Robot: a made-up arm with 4 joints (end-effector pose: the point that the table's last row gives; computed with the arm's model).
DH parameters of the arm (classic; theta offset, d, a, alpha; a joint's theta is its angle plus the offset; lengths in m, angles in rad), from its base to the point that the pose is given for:
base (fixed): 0 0.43 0.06 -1.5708
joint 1: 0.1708 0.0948 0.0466 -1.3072
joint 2: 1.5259 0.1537 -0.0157 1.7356
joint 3: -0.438 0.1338 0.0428 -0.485
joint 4: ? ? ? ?
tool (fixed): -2.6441 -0.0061 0 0
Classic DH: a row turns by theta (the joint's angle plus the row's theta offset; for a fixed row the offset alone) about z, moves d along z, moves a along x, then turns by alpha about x.
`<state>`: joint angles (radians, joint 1 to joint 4).
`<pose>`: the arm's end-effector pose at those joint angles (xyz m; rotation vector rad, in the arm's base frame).
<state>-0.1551 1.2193 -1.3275 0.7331</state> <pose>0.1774 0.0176 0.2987 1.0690 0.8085 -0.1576</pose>
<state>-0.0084 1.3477 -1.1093 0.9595</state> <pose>0.1397 0.0069 0.2860 1.1461 0.5018 -0.1474</pose>
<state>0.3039 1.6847 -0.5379 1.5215</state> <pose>0.0411 -0.0066 0.2981 0.9255 -0.3568 -0.1568</pose>
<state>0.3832 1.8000 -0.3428 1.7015</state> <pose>0.0115 -0.0044 0.3124 0.7346 -0.6268 -0.1213</pose>
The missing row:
joint 4: -0.1956 0.0031 -0.0143 0.6898
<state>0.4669 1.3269 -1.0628 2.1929</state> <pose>0.0800 0.0042 0.2745 0.8582 -0.2244 0.1866</pose>
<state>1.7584 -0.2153 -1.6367 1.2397</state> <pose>-0.0773 0.1929 0.3069 1.6787 2.2652 0.6423</pose>
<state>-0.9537 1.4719 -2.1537 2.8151</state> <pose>0.2517 0.0068 0.4234 0.3436 -1.0079 0.6032</pose>
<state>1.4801 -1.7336 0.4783 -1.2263</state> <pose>-0.0517 0.2579 0.3905 -0.4112 -0.7834 -2.3656</pose>
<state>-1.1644 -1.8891 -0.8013 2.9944</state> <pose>0.0957 0.2263 0.4029 -0.7411 -0.6586 -1.9968</pose>
